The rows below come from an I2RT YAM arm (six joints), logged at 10 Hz.
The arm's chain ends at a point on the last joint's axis. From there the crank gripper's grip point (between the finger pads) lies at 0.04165 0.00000 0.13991 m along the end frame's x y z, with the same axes.
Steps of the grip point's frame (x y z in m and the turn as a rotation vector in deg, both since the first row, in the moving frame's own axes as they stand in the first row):
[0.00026, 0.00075, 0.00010, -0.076, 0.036, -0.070]
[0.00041, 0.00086, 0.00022, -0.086, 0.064, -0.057]
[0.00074, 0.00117, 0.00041, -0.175, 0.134, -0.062]
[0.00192, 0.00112, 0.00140, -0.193, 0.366, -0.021]
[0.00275, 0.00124, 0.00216, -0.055, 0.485, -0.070]
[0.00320, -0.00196, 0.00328, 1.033, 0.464, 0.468]
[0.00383, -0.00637, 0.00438, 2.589, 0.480, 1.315]
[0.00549, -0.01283, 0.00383, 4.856, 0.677, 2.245]
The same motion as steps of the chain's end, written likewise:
[0.00017, 0.00062, 0.00013, -0.076, 0.036, -0.070]
[0.00025, 0.00069, 0.00027, -0.086, 0.064, -0.057]
[0.00041, 0.00079, 0.00051, -0.175, 0.134, -0.062]
[0.00103, 0.00066, 0.00167, -0.193, 0.366, -0.021]
[0.00157, 0.00116, 0.00252, -0.055, 0.485, -0.070]
[0.00206, 0.00021, 0.00364, 1.033, 0.464, 0.468]
[0.00260, -0.00103, 0.00485, 2.589, 0.480, 1.315]
[0.00364, -0.00267, 0.00476, 4.856, 0.677, 2.245]

